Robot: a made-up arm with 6 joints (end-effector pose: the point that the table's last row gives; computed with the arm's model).
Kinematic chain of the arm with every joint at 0, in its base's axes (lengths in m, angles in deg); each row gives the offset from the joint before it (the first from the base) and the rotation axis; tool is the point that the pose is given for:
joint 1: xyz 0 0 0.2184 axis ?
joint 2: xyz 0 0.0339 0 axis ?
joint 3: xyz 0 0 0.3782 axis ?
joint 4: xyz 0 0 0.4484 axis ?
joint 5: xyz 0 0 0 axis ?
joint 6: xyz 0 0 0.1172 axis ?
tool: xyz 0 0 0
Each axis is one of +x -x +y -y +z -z.
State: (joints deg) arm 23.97 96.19 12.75 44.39 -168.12 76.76
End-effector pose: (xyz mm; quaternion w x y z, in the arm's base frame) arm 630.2 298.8 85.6 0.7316 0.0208 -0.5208 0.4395
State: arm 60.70 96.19 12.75 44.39 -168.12 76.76
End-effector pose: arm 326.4 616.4 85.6 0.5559 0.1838 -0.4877 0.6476
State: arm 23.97 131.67 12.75 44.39 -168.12 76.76
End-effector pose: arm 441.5 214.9 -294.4 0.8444 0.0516 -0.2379 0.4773
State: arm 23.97 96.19 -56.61 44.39 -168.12 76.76
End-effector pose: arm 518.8 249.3 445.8 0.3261 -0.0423 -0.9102 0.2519
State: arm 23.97 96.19 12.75 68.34 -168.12 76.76
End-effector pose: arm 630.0 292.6 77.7 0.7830 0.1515 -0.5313 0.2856
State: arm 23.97 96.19 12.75 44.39 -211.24 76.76
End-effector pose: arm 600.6 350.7 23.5 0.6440 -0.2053 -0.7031 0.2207
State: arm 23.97 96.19 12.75 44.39 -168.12 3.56
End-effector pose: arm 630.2 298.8 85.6 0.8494 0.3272 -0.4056 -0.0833
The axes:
joint 1: +z
joint 2: +y
joint 3: +y
joint 4: +z
joint 5: +y
joint 6: +z

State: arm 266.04 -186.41 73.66 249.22 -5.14 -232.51
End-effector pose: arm 76.8 476.2 -372.5 0.4207 -0.6901 -0.4490 -0.3809
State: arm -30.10 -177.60 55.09 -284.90 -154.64 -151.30
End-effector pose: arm -264.9 136.7 -354.4 0.5929 0.5398 -0.1106 0.5873
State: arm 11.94 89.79 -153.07 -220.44 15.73 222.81
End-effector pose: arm -142.3 25.6 450.5 0.7884 -0.0246 -0.6125 0.0520
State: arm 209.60 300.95 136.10 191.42 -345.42 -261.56
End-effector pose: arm -174.6 -131.4 567.0 0.3104 -0.3505 -0.3853 0.7952
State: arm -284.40 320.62 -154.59 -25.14 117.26 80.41
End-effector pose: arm -48.7 -231.3 104.9 0.0348 -0.0644 0.6089 -0.7899
